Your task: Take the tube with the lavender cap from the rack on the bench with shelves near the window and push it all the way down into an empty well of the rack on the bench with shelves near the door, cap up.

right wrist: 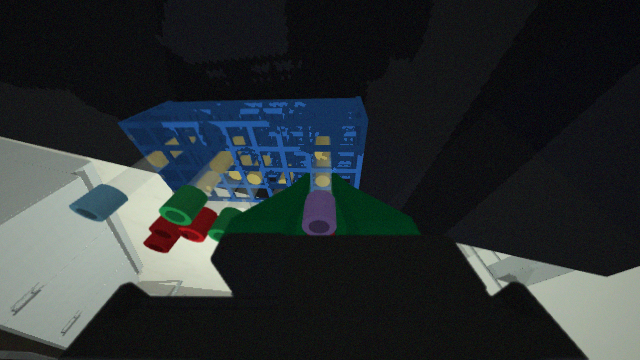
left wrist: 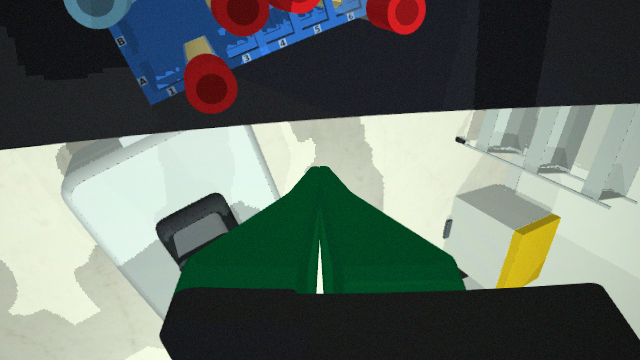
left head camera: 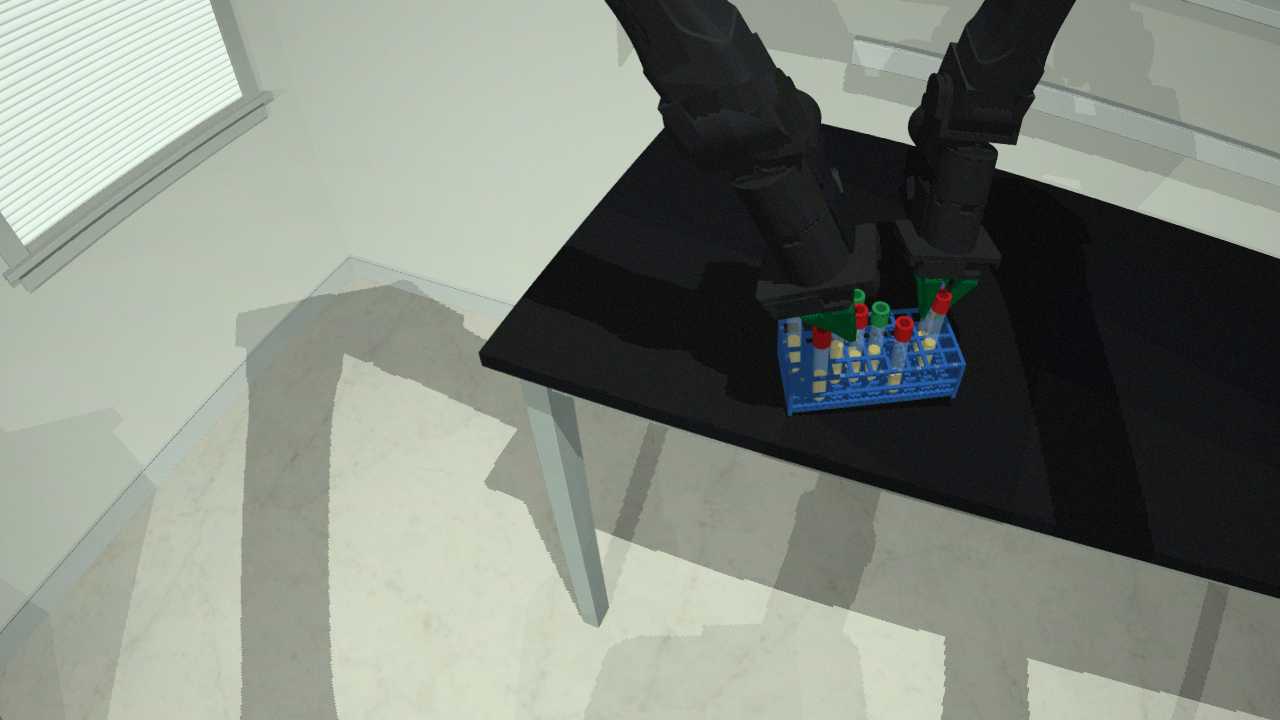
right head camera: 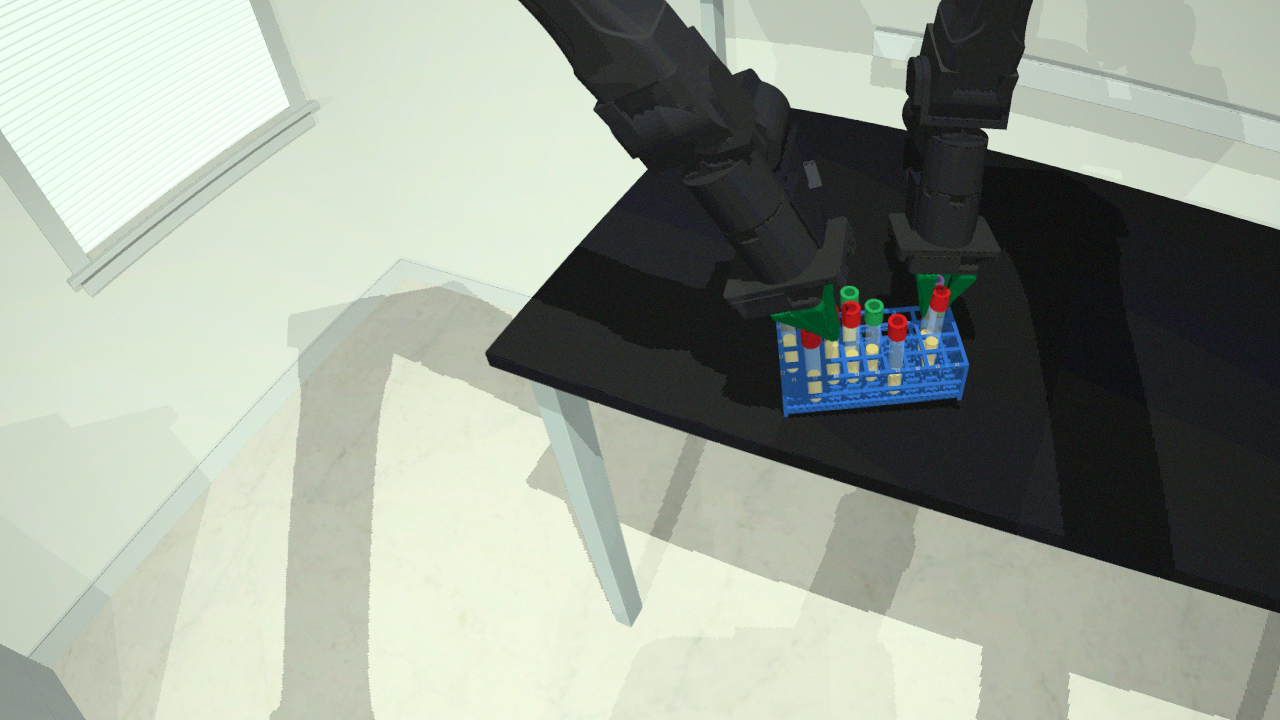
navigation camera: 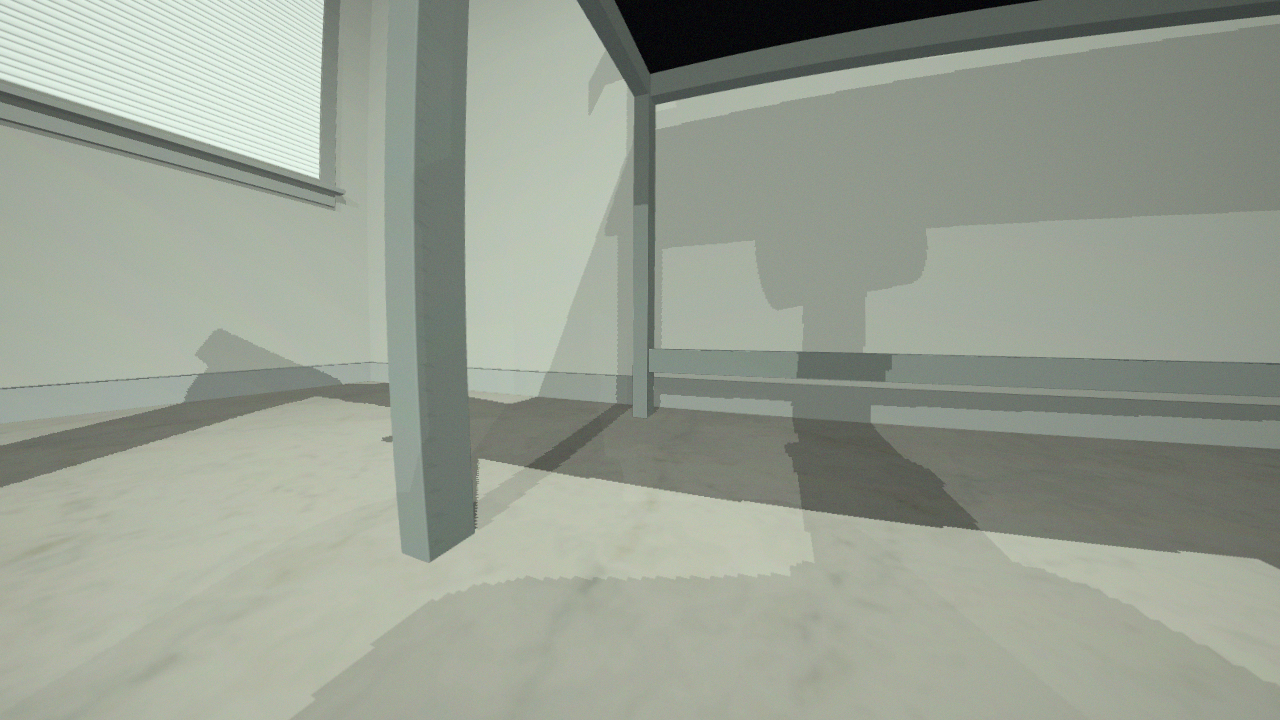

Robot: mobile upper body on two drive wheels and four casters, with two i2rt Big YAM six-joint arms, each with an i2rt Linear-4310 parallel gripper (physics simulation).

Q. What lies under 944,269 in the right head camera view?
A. The right gripper.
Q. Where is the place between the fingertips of the right gripper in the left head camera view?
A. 928,315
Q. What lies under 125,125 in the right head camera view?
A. A window.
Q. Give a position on a white and yellow unit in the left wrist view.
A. At 500,240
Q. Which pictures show the blue tube rack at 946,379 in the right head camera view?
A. The right wrist view, the left wrist view, the left head camera view and the right head camera view only.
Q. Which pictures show the left gripper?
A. The left wrist view, the left head camera view and the right head camera view only.
